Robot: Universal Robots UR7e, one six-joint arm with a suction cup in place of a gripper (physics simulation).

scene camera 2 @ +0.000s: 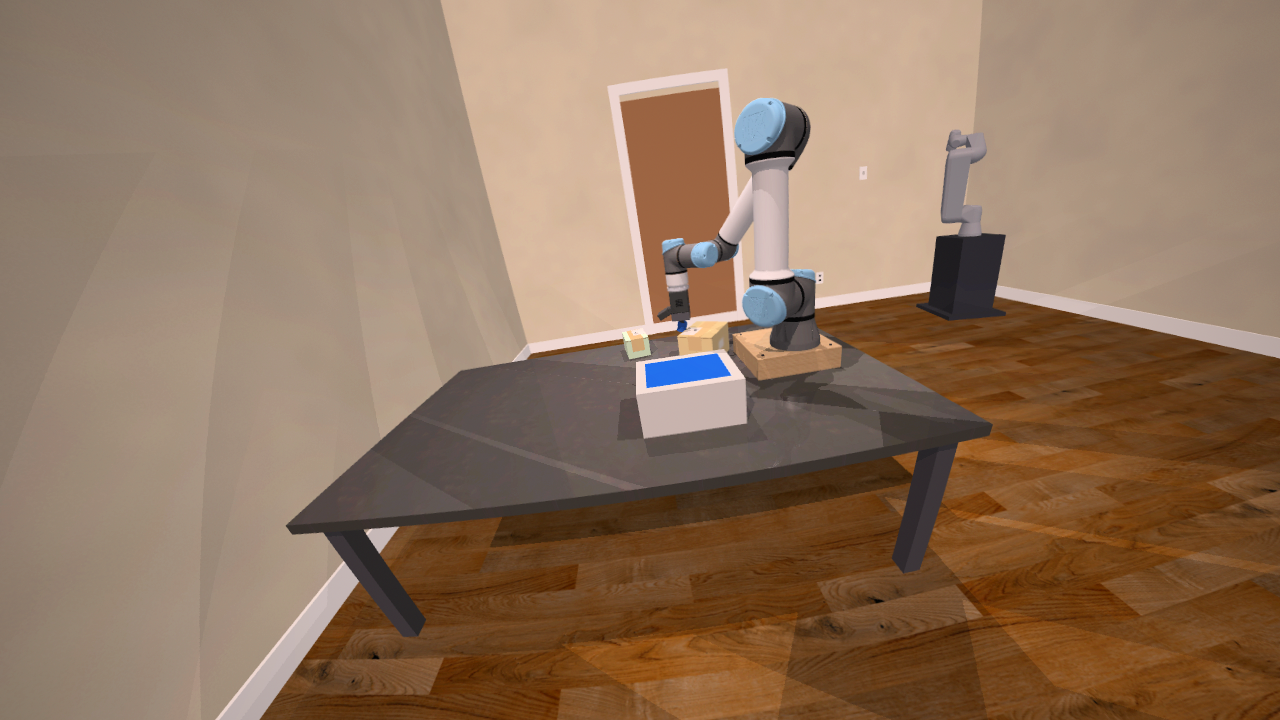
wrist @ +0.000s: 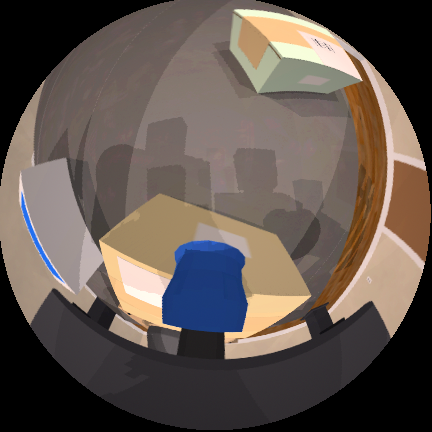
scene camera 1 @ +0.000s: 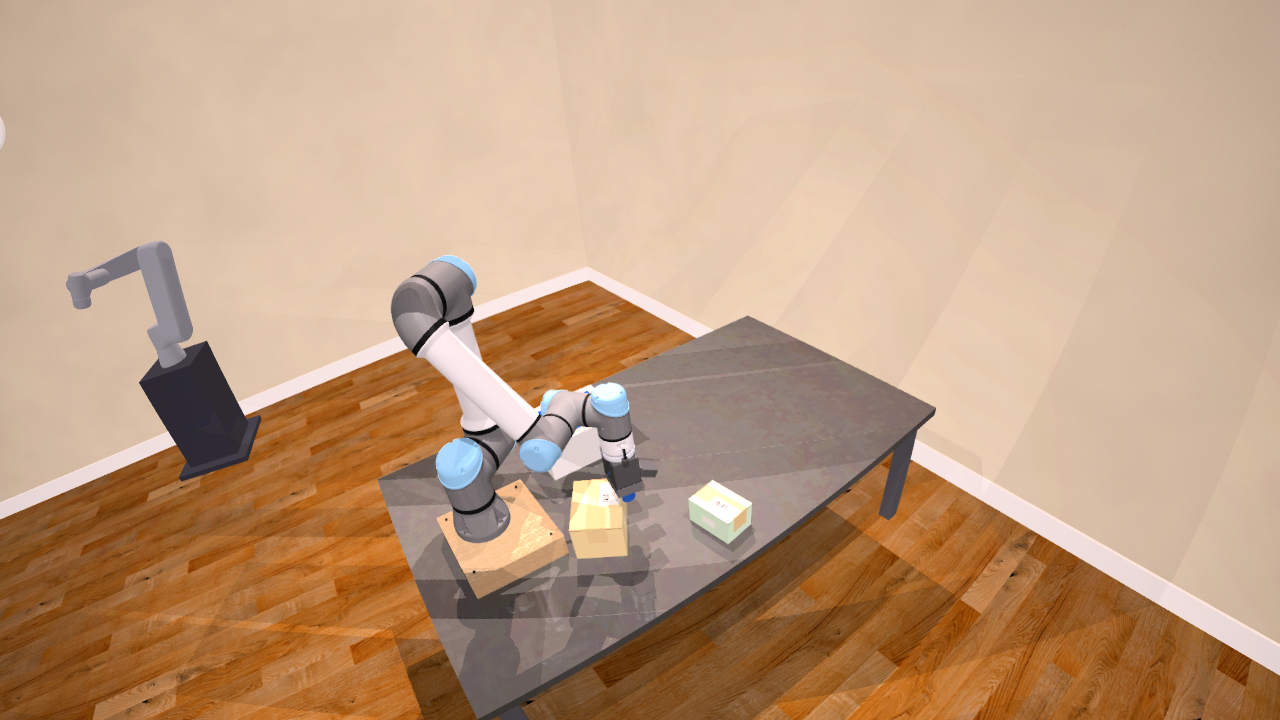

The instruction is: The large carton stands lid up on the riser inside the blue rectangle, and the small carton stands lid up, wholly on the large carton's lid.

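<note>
The large tan carton (scene camera 1: 597, 523) (scene camera 2: 702, 337) (wrist: 160, 225) stands on the table (scene camera 1: 760, 393) (scene camera 2: 500, 447) beside the arm's base. A pale label shows on its side in the wrist view. My blue suction cup (scene camera 1: 627, 492) (scene camera 2: 682, 322) (wrist: 209, 252) hangs just above the carton's top, near its far edge, and holds nothing. The small pale green carton (scene camera 1: 720, 510) (scene camera 2: 636, 343) (wrist: 282, 52) lies on the table a short way off. The white riser (scene camera 2: 693, 407) (wrist: 52, 209) with the blue rectangle (scene camera 2: 687, 369) stands apart and bare.
The arm stands on a wooden base block (scene camera 1: 527, 546) (scene camera 2: 787, 357) at the table's corner. A second grey arm on a black pedestal (scene camera 1: 196, 407) (scene camera 2: 965, 273) stands on the floor. A brown door (scene camera 2: 670, 179) is behind the table.
</note>
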